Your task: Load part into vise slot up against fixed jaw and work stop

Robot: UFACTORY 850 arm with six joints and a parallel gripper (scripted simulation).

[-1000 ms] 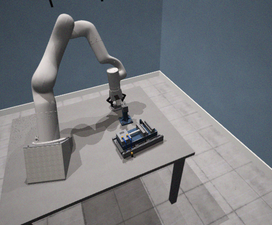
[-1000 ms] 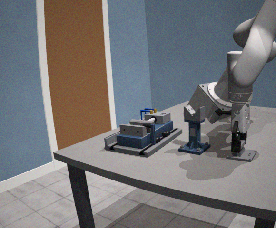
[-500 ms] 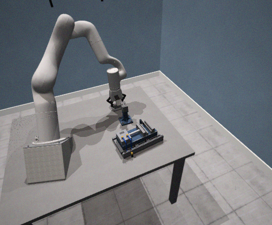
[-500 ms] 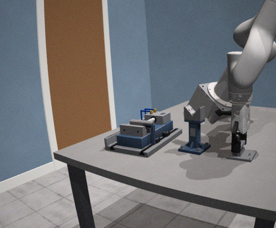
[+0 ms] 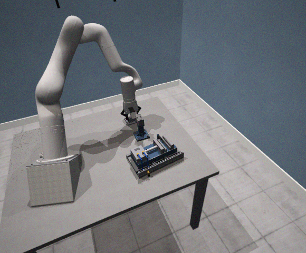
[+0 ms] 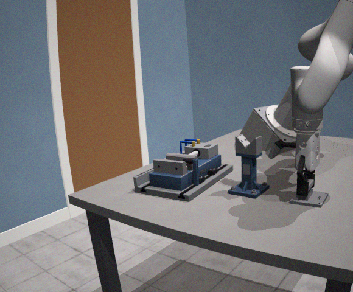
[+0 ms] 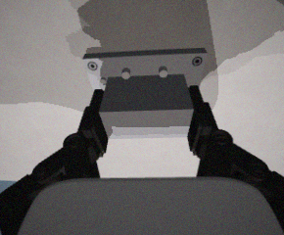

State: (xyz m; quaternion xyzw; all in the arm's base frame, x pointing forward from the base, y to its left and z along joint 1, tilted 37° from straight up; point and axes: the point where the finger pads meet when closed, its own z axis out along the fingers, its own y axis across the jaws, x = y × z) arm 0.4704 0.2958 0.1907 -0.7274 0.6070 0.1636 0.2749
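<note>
My hand is 1 cm to the right of the part and 1 cm above it. The rest, counted from my hand: vise (38 cm to the right, 8 cm ahead); infeed plate (3 cm below, 1 cm to the left); work stop (32 cm to the right, 13 cm ahead, 5 cm above).
</note>
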